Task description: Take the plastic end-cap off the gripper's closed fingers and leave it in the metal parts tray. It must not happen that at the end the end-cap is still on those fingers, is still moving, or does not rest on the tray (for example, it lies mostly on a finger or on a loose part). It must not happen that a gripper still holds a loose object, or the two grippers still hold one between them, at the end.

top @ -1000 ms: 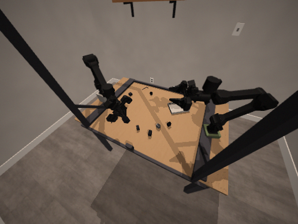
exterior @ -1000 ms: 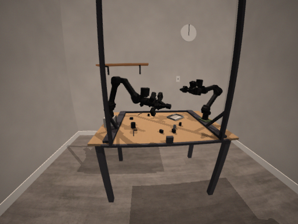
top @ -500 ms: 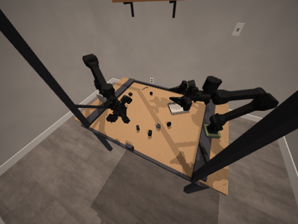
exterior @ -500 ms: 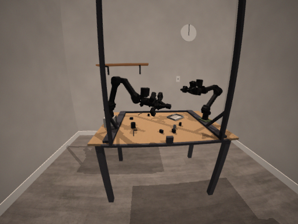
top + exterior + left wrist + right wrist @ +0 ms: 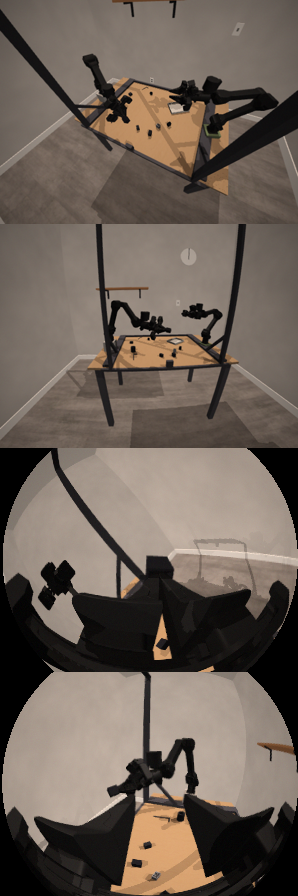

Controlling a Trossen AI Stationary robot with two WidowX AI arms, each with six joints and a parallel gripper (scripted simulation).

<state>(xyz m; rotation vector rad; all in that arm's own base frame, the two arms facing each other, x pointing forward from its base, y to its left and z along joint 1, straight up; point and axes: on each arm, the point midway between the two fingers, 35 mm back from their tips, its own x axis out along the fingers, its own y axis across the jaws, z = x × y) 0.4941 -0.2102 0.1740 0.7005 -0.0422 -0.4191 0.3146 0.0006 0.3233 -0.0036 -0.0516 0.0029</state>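
Now: right hand 21 cm to the right of the plastic end-cap, 20 cm past it and 9 cm above it. Also, from my right hand: metal parts tray 35 cm below, 26 cm ahead, 1 cm to the right; then cylinder 47 cm to the left, 33 cm below, 4 cm ahead.
My left hand is 20 mm past the plastic end-cap and 30 mm to the left of it. Round my left hand: metal parts tray (440 mm ahead, 250 mm to the right, 260 mm below); cylinder (220 mm ahead, 230 mm to the left, 240 mm below).
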